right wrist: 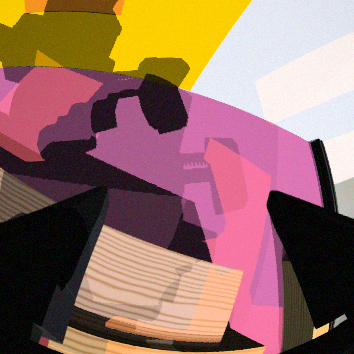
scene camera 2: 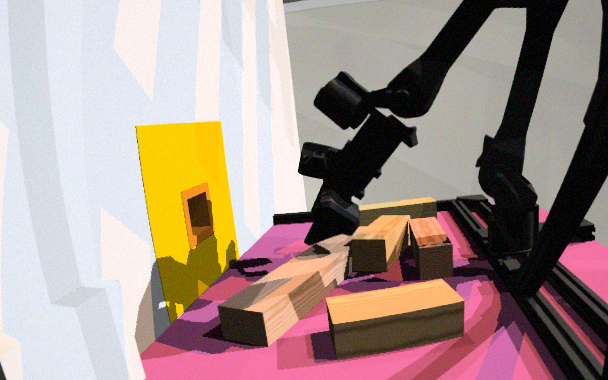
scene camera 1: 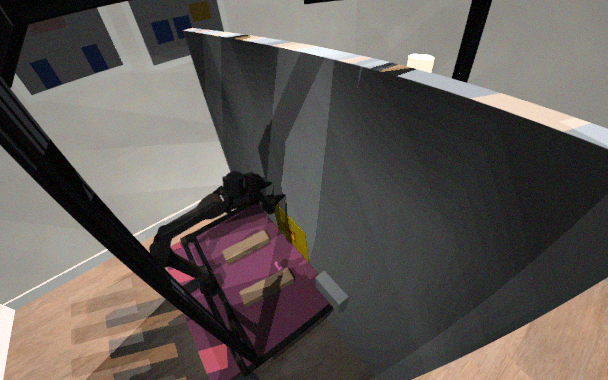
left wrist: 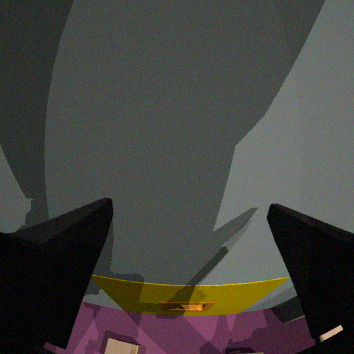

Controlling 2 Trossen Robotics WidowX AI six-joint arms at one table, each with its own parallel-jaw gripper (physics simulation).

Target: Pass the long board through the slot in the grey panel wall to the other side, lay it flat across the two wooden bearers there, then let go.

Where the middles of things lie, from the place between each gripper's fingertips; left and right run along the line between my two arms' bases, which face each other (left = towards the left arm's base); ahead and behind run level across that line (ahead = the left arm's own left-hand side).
Right now the orange-framed slot [scene camera 2: 196, 201] is 20 mm behind my left hand, 30 mm to the right of it and 270 mm below it. Also, from my left hand: grey block [scene camera 2: 90, 326]: 340 mm behind, 20 mm to the right, 330 mm below.
The orange-framed slot is 160 mm to the left of my right hand, 110 mm behind it and 60 mm above it. From my right hand the other things lie so: grey block (430 mm behind, 170 mm to the left).
